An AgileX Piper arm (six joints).
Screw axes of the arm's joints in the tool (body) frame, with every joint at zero. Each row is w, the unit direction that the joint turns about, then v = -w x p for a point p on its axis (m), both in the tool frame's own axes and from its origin. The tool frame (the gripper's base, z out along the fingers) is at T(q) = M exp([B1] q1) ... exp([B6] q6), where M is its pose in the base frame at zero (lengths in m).
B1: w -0.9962 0 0.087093 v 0.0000 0.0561 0.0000
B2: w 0 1 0 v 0.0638 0.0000 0.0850
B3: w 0 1 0 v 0.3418 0.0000 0.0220
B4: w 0 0 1 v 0.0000 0.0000 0.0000
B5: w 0 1 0 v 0.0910 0.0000 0.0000
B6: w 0 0 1 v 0.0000 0.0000 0.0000
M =
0.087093 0 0.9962 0.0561
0 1 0 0.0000
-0.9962 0 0.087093 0.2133
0 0 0 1
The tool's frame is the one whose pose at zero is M.
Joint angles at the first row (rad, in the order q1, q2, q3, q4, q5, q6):
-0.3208, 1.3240, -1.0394, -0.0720, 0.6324, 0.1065
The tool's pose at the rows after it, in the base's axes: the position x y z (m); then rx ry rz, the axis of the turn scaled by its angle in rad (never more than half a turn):
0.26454 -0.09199 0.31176 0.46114 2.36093 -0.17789
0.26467 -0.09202 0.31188 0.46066 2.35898 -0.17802
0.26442 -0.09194 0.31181 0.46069 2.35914 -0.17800
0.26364 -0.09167 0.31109 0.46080 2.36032 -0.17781
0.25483 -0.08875 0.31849 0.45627 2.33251 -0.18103
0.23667 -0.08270 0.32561 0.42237 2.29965 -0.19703
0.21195 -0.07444 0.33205 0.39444 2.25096 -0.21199
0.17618 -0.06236 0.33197 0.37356 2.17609 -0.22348
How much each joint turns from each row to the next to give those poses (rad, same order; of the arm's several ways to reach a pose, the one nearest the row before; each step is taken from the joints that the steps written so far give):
0.0000, 0.0000, 0.0000, 0.0000, -0.0004, 0.0000
0.0000, 0.0000, 0.0000, -0.0001, -0.0020, 0.0001
0.0000, -0.0009, 0.0010, 0.0001, 0.0000, -0.0001
0.0000, -0.0024, 0.0047, -0.0001, -0.0011, 0.0001
0.0000, -0.0420, 0.0130, 0.0001, 0.0008, -0.0001
-0.0001, -0.0796, 0.0439, 0.0000, -0.0038, -0.0238
0.0001, -0.1085, 0.0621, 0.0000, -0.0072, -0.0172
-0.0001, -0.1611, 0.1082, 0.0010, -0.0247, -0.0077

